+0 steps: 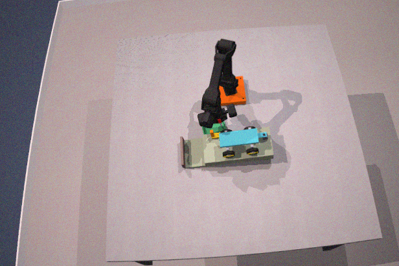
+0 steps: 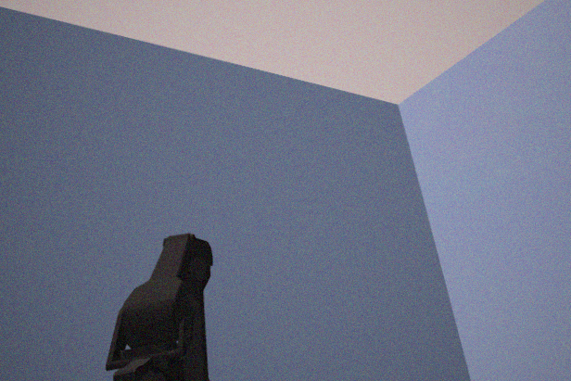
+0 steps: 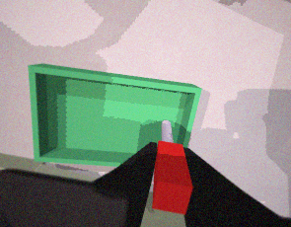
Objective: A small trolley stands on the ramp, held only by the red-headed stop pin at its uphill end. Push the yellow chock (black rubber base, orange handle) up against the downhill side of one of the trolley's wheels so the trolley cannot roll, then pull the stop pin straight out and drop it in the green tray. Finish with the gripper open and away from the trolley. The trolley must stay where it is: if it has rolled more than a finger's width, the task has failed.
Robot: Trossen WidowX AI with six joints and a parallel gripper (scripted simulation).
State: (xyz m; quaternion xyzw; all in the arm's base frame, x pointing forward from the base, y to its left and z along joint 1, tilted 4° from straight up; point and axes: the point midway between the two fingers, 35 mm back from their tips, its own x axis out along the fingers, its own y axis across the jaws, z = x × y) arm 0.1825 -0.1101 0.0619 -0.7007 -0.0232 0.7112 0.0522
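Right now my gripper tip is 3 cm to the left of the green tray and 6 cm above it. Also, from my gripper tip: red-headed stop pin: right at my gripper tip; then blue trolley: 15 cm ahead, 5 cm to the left, 6 cm above; then yellow chock: 8 cm ahead, 4 cm to the right, 3 cm above.
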